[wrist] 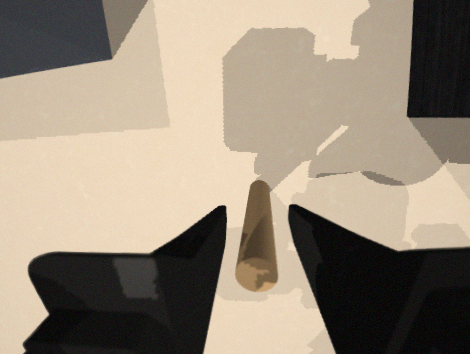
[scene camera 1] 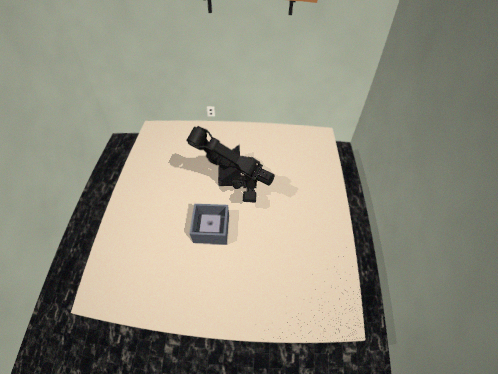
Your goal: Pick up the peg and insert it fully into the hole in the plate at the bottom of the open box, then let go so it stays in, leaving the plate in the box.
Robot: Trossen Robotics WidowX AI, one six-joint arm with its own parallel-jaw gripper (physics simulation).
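Places are measured from the arm's base along level axes (x ahead, y left, z up), in metres.
Pixels of known places: gripper, between the fingertips: point(wrist: 257, 212); arm's base, origin of its link: point(scene camera 1: 227, 163).
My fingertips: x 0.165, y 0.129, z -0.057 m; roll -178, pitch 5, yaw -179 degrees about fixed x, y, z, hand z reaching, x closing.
For each thing: its top centre in the pictures, then the offset to it from my fingertips. Level surfaces: height alone.
- peg, centre of its top: point(wrist: 257, 275) dz +0.050, dx -0.001, dy -0.003 m
- open blue-grey box, centre of its top: point(scene camera 1: 209, 218) dz +0.068, dx +0.183, dy -0.166 m
- light plate, centre of its top: point(scene camera 1: 210, 222) dz +0.031, dx +0.183, dy -0.166 m
- pale table top, height of its surface: dz -0.030 m
The peg point(wrist: 257, 240) is a round wooden rod standing upright on the table in the wrist view, its lighter top end towards the camera. It cannot be made out in the scene view, where the arm covers that area. My gripper point(scene camera 1: 249, 196) point(wrist: 257, 212) is partly open. Its two black fingers stand on either side of the peg, with a visible gap on each side. The open blue-grey box point(scene camera 1: 210, 239) point(wrist: 50, 37) stands on the table; part of its outside shows at the upper left in the wrist view. The light plate point(scene camera 1: 204, 228) lies at the box's bottom, with a dark hole point(scene camera 1: 210, 223) near its middle.
The pale table top point(scene camera 1: 280, 280) bears the box and the arm. The black arm point(scene camera 1: 227, 154) is behind the box and to its right. A dark block, apparently the arm's base point(wrist: 442, 55), shows at the upper right in the wrist view. Shadows lie around the peg.
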